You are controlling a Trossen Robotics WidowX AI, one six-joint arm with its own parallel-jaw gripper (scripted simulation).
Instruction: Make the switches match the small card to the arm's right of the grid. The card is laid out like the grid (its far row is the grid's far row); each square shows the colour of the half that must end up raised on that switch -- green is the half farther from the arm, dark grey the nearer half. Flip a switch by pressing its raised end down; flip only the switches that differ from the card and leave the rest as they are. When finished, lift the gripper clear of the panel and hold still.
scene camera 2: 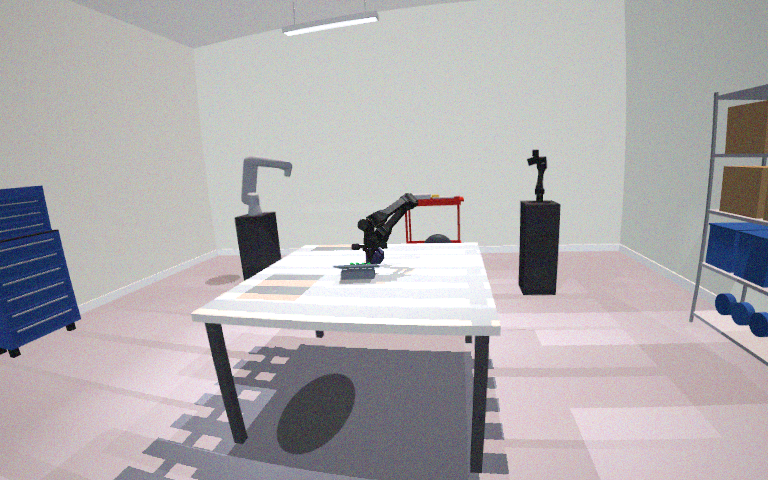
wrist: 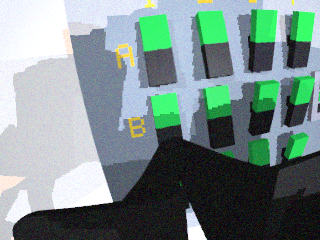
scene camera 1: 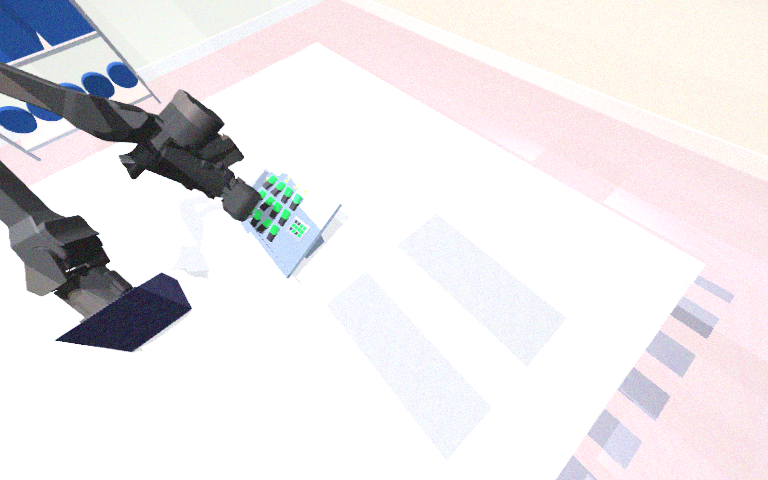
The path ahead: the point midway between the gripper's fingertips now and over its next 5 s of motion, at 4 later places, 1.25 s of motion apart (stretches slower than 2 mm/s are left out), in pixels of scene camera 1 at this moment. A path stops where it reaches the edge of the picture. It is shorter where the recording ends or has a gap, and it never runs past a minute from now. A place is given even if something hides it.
My gripper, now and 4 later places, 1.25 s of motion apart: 254, 199; 253, 200; 256, 202; 262, 206; 245, 197
